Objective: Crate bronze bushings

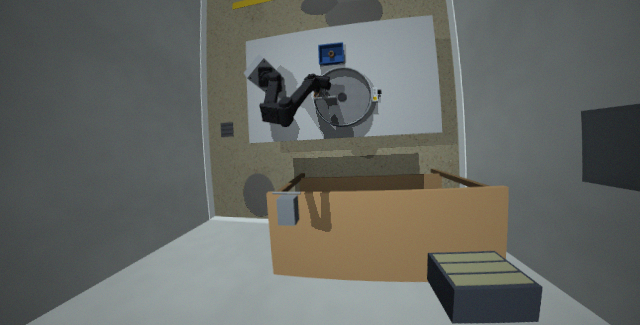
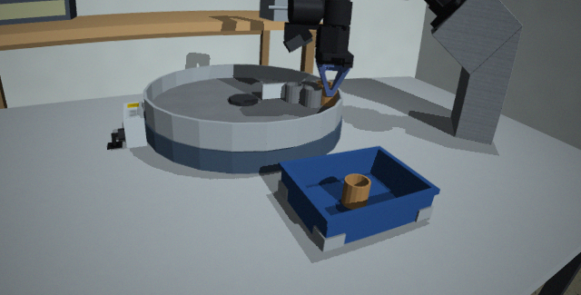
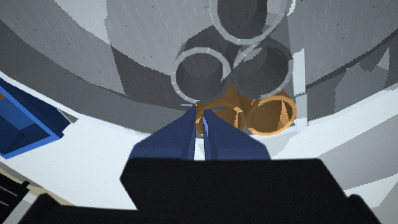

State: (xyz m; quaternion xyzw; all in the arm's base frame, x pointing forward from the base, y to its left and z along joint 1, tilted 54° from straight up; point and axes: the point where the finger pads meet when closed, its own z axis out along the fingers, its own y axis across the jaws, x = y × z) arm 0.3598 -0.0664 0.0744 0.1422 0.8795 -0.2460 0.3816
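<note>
My gripper is now 24 cm to the right of the crate, 16 cm short of it and 6 cm above it. The rest, counted from my hand: turning table 15 cm ahead, 11 cm to the right, 3 cm below.
</note>
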